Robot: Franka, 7 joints.
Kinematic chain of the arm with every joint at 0, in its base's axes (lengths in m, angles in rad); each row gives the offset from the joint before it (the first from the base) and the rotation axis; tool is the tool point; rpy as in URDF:
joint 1: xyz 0 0 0.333 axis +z
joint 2: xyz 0 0 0 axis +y
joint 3: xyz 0 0 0.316 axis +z
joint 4: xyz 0.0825 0 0 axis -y
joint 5: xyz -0.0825 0 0.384 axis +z
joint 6: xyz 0 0 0 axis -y
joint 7: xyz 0.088 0 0 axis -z
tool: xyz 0 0 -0.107 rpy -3.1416 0 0
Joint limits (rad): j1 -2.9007..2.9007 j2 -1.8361..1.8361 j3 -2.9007..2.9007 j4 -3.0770..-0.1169 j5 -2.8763..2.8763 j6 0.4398..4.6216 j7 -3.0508..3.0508
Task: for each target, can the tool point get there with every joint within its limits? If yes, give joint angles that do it. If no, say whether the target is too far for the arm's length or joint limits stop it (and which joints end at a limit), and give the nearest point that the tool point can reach.
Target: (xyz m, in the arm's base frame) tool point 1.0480 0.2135 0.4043
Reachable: no: too far | nearest point 0.8388 0.1709 0.3901 | short by 0.214 m
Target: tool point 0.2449 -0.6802 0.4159
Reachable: yes | joints 1.7490 -1.2046 -2.0628 -0.7329 0.8307 4.2431 2.1006
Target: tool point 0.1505 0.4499 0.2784
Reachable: yes | joints 0.7732 0.3879 0.2060 -2.1869 -1.8793 3.7836 2.0252
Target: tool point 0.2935 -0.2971 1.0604
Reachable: yes | joints 0.0144 0.4630 -2.0123 -0.6664 2.0149 1.8699 -0.3708
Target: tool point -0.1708 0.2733 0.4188
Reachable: yes | joints 1.7001 -0.6332 0.1475 -2.7174 -2.1087 3.3174 1.9805
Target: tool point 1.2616 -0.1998 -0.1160
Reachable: no: too far | nearest point 0.7994 -0.1266 0.0485 | short by 0.496 m
